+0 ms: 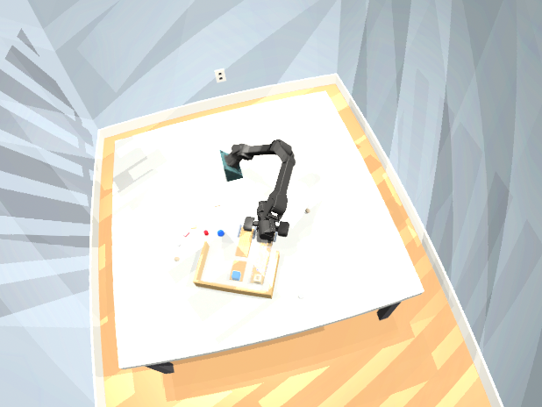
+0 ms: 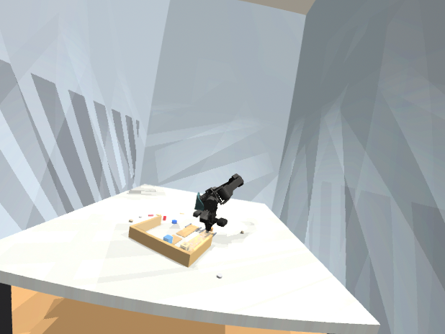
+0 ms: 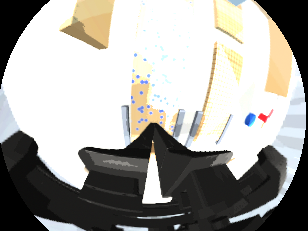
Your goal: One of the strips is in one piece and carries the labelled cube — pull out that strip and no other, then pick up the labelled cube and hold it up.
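The dotted strip is 80 mm ahead of my gripper tip and 50 mm to the right of it. From my gripper tip the other things lie so: labelled cube 180 mm ahead, 100 mm to the right, 10 mm above; blue disc 90 mm behind, 190 mm to the right; red disc 110 mm behind, 250 mm to the right.
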